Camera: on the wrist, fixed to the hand. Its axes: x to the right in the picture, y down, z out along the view.
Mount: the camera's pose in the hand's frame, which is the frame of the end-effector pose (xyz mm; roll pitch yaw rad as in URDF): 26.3 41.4 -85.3 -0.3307 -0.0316 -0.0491
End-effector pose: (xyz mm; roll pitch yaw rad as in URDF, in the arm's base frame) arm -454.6 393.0 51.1 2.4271 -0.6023 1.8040
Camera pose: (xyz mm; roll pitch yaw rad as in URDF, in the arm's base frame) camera -471.6 357.9 141.5 2.0852 -0.5462 1.8231
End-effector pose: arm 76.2 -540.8 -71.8 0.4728 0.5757 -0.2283
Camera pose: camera 84.5 -465.0 -134.0 0.1040 0.5688 -0.2973
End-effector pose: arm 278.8 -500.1 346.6 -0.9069 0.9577 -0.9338
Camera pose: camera 212.9 -481.1 276.1 -1.2453 0.8995 -0.9424
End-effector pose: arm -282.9 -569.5 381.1 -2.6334 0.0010 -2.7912
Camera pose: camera -334.3 -505.6 435.4 -2.9647 0.0047 -2.7329
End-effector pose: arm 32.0 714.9 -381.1 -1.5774 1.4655 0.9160
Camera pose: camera 76.8 632.8 -411.5 -1.7055 1.4134 1.1210
